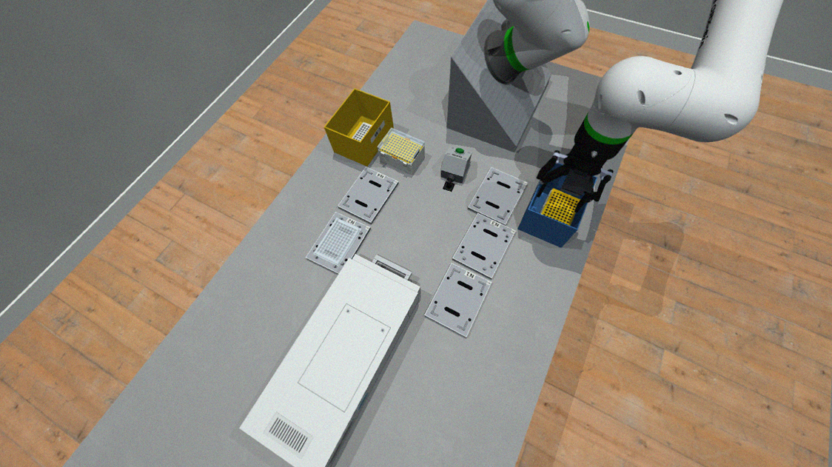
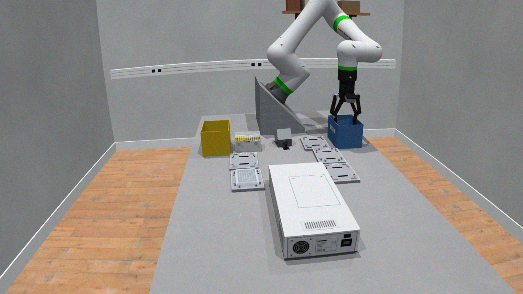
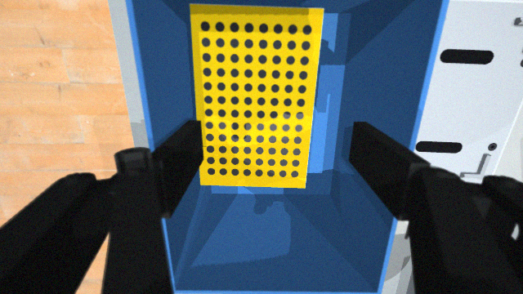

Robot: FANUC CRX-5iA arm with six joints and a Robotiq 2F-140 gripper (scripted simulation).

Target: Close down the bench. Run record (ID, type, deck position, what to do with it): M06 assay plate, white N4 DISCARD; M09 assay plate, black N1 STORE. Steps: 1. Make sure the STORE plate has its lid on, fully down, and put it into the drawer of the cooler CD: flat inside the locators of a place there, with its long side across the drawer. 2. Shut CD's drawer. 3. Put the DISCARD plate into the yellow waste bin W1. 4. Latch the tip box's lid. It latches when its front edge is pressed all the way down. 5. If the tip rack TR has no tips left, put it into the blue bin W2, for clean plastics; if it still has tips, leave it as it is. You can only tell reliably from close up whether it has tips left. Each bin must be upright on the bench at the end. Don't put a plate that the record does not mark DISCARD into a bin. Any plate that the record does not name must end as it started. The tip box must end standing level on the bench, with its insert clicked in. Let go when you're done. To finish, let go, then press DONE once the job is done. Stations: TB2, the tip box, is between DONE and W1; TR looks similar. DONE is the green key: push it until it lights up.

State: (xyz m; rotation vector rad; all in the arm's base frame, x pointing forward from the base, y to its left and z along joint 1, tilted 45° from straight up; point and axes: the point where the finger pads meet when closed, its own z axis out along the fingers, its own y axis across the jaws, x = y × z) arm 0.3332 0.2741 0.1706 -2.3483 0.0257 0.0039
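Right now the tip rack TR is 10 mm ahead of my hand, 10 mm to the left of it and 60 mm below it. Round my hand: blue bin W2: 60 mm below; then green DONE key: 50 mm behind, 320 mm to the right, 40 mm below; then nest N1: 350 mm ahead, 140 mm to the right, 100 mm below.
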